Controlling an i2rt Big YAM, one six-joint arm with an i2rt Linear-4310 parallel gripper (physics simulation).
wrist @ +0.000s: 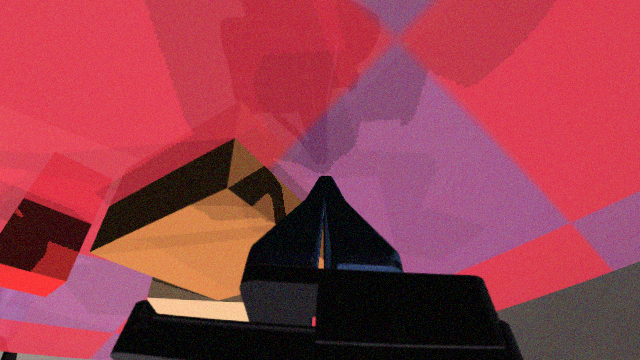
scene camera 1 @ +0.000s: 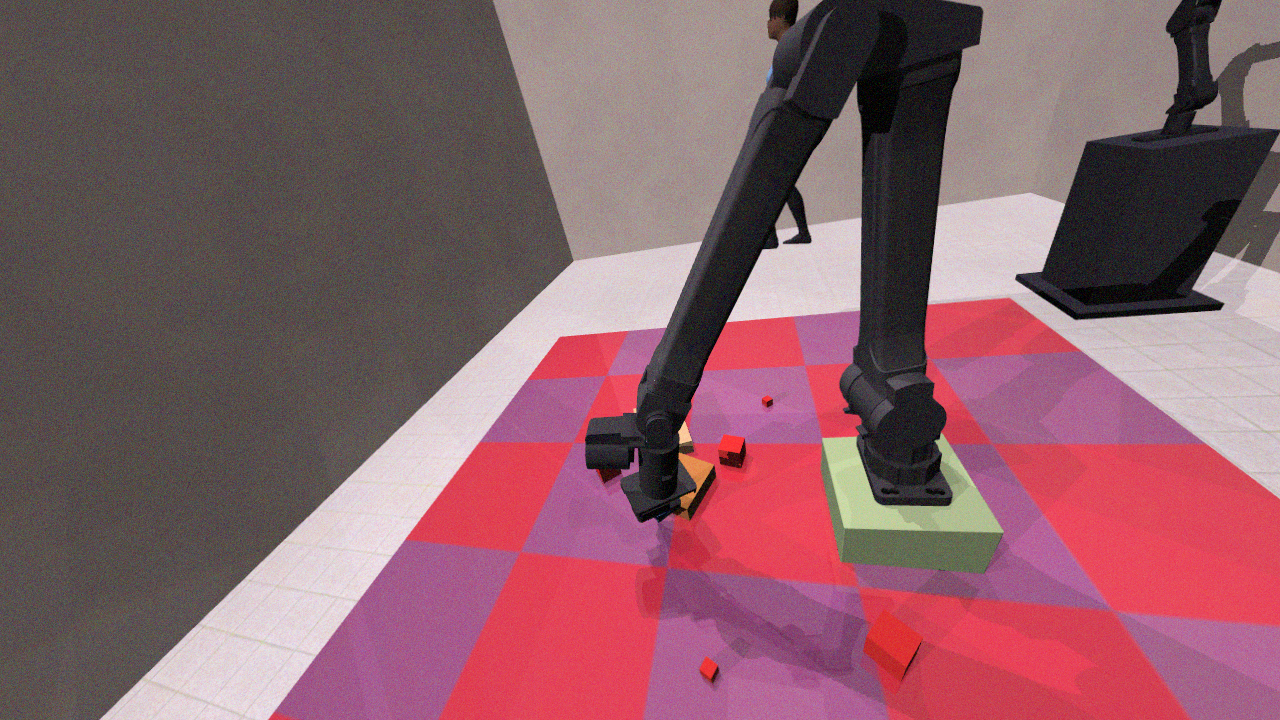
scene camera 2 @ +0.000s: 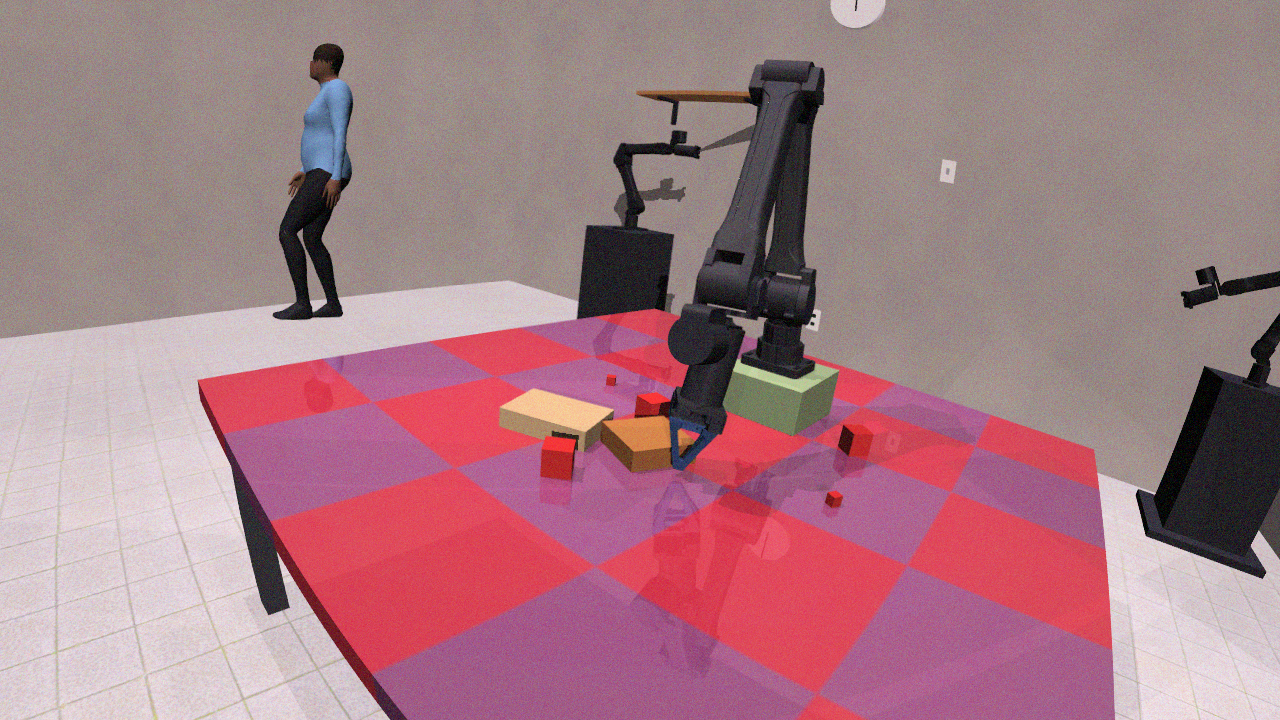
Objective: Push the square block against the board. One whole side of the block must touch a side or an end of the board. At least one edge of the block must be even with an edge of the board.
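Frame: origin at the arm's base, x ahead, y left, z up, level; centimetres.
Seen in the pictures: gripper, fingertip midpoint: (wrist: 325, 184) (scene camera 1: 657, 518) (scene camera 2: 677, 469); arm's base, origin of the base link: (scene camera 1: 898, 470) (scene camera 2: 777, 366).
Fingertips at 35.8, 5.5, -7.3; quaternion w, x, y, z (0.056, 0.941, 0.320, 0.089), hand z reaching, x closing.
Observation:
Pixels of each thing's top centre, then the offset from my fingertips to it, as dx, dy, dz.
- square block, middle of its top: (wrist: 221, 261) (scene camera 2: 649, 432) (scene camera 1: 675, 475) -2.3, -7.3, +2.1
- board, middle of its top: (wrist: 211, 324) (scene camera 2: 557, 408) (scene camera 1: 660, 423) +3.1, -21.0, +2.1
The square block (scene camera 1: 699, 483) (scene camera 2: 637, 438) (wrist: 185, 250), orange, lies flat with one corner pointing at the near end of the board. The board (scene camera 1: 685, 438) (scene camera 2: 554, 413) (wrist: 200, 309) is tan and flat, partly hidden by the arm in scene camera 1 and by the block and gripper in the wrist view. The block is turned at an angle to that end; whether its corner touches is unclear. My gripper (scene camera 1: 664, 516) (scene camera 2: 679, 466) (wrist: 325, 184) is shut and empty, with its blue fingertips beside the block's side away from the board. Contact cannot be told.
A red cube (scene camera 1: 731, 450) (scene camera 2: 650, 403) (wrist: 40, 250) lies close to the block. Another red cube (scene camera 1: 608, 475) (scene camera 2: 557, 458) lies beside the board. Further red cubes (scene camera 1: 893, 642) (scene camera 1: 708, 669) (scene camera 1: 767, 401) (scene camera 2: 856, 439) are scattered farther off. The arm stands on a green base (scene camera 1: 913, 544) (scene camera 2: 774, 400).

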